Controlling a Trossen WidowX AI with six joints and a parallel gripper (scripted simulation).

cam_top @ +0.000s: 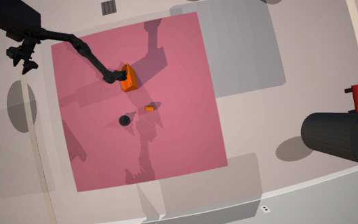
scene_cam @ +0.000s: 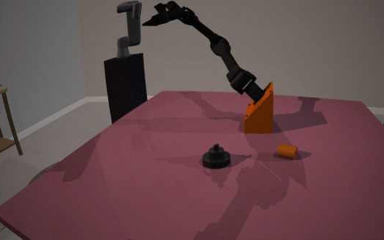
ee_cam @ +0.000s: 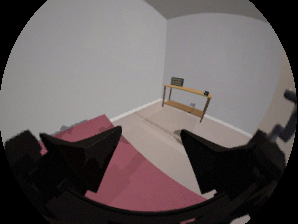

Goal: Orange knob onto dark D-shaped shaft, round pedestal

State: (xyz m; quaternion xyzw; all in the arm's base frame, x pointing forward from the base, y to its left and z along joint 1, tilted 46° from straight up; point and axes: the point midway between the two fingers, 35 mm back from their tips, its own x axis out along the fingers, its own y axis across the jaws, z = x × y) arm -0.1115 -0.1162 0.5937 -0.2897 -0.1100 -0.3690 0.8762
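My gripper tip is 310 mm short of the orange knob, 670 mm to the right of it and 420 mm above it. Also, from my gripper tip: dark round pedestal 380 mm ahead, 450 mm to the left, 410 mm below.
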